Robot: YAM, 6 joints.
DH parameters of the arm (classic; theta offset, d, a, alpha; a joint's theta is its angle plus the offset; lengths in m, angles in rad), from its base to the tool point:
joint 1: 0 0.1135 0.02 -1.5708
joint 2: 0 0 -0.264 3.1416
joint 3: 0.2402 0 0.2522 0
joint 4: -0.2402 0 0.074 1.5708
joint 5: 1.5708 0 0 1.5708
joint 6: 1.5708 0.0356 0 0
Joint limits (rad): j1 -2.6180..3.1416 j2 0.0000..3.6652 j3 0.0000..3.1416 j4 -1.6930..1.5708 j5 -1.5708..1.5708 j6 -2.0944..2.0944
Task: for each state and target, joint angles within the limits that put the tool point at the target. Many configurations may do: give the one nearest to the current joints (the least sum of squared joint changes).
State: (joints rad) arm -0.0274 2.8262 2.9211 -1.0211 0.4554 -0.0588
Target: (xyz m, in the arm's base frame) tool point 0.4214 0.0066 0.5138
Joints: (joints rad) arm 0.0535 2.3058 3.1416 -1.0020 0.4641 -0.0588
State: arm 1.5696 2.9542 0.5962 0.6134 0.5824 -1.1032
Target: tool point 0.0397 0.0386 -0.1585
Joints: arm 1.2172 3.1922 0.5514 0.5758 0.7350 -1.1032
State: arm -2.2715 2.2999 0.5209 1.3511 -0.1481 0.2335
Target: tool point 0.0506 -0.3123 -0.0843
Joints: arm -1.4352 2.6715 0.7607 1.2534 -0.2240 0.2335
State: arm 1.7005 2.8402 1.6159 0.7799 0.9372 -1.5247
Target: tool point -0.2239 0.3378 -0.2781
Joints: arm 2.2186 3.4246 1.8764 0.6995 0.7903 -1.5247
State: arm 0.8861 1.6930 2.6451 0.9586 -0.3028 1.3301
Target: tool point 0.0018 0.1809 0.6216
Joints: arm 1.4635 1.5478 1.9286 1.5708 -0.5167 1.3301
